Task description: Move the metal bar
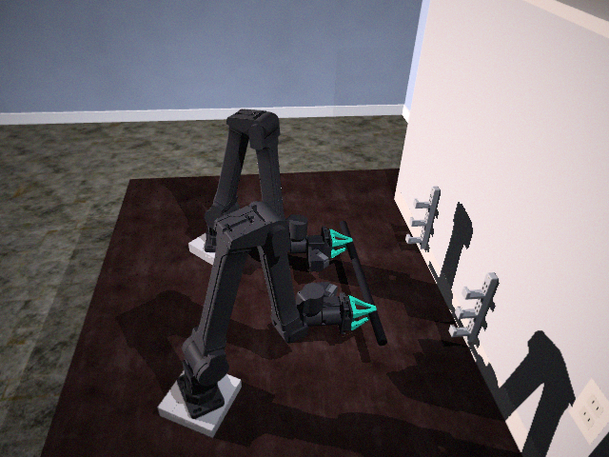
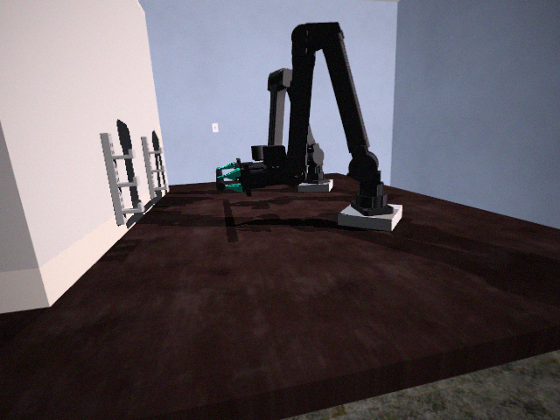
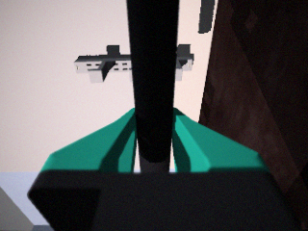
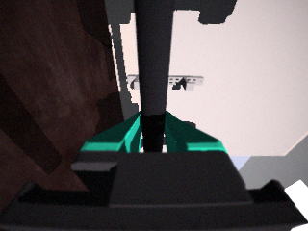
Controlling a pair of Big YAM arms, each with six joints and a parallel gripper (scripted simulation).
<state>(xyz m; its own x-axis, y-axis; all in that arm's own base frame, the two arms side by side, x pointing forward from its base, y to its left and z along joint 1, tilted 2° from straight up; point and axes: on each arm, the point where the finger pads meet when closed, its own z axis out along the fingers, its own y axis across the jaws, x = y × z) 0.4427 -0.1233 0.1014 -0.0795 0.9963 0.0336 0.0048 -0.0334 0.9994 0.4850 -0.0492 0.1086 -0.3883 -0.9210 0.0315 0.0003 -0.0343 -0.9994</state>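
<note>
Now: right hand 15 cm to the right of the dark metal bar and 1 cm past it. The rest, counted from my right hand: white wall 43 cm ahead, 32 cm above, 15 cm to the left.
</note>
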